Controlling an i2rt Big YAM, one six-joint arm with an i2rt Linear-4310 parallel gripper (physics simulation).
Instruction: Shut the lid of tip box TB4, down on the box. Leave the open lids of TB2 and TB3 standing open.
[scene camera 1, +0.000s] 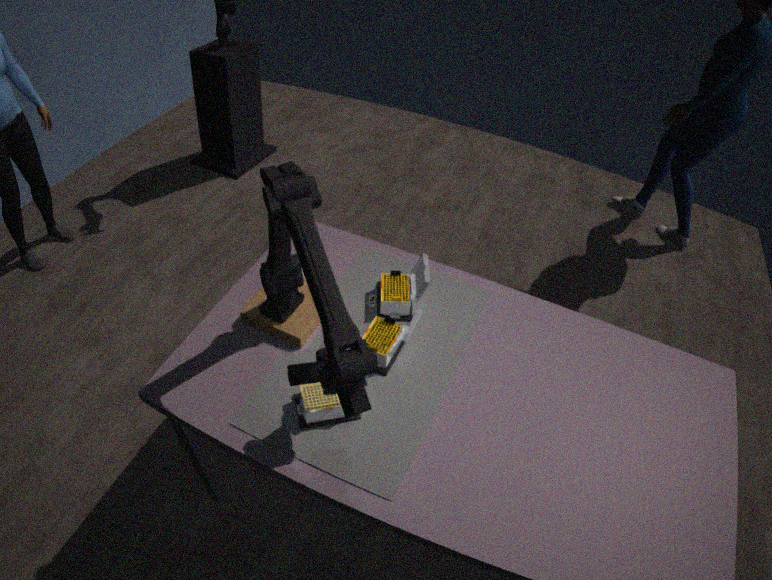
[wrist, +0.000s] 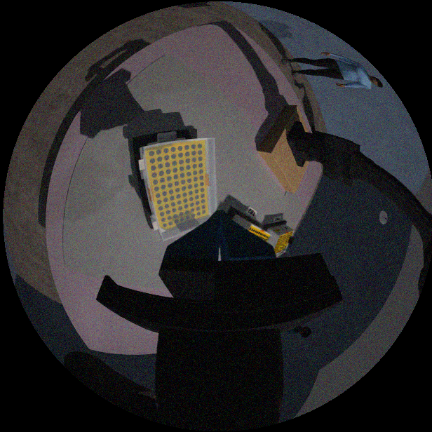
I see my gripper (wrist: 219, 215), a grey-green mat (scene camera 1: 374, 453) and a tip box (scene camera 1: 310, 419).
The grey-green mat shows as well in the wrist view (wrist: 105, 231). The tip box is seen too in the wrist view (wrist: 138, 142).
